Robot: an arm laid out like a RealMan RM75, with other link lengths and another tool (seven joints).
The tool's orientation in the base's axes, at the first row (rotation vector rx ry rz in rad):
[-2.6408, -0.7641, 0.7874]
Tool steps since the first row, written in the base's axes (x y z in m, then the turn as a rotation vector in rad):
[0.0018, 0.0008, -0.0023, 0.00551, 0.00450, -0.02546]
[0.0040, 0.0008, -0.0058, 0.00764, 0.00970, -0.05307]
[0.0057, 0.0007, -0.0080, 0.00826, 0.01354, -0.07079]
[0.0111, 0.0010, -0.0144, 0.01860, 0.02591, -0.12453]
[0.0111, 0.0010, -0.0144, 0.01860, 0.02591, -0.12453]
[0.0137, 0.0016, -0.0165, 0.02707, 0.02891, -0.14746]
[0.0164, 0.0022, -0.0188, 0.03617, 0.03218, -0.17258]
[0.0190, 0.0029, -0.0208, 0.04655, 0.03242, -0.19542]
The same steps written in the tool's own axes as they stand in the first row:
[0.0027, 0.0010, 0.0009, 0.01724, 0.00876, 0.01802]
[0.0058, 0.0033, 0.0025, 0.03338, 0.01644, 0.03980]
[0.0078, 0.0050, 0.0033, 0.04349, 0.02065, 0.05427]
[0.0146, 0.0095, 0.0054, 0.08057, 0.03627, 0.09337]
[0.0146, 0.0095, 0.0054, 0.08057, 0.03627, 0.09337]
[0.0176, 0.0109, 0.0057, 0.09801, 0.04645, 0.10747]
[0.0209, 0.0124, 0.0061, 0.11697, 0.05755, 0.12302]
[0.0240, 0.0137, 0.0063, 0.13417, 0.07075, 0.13564]

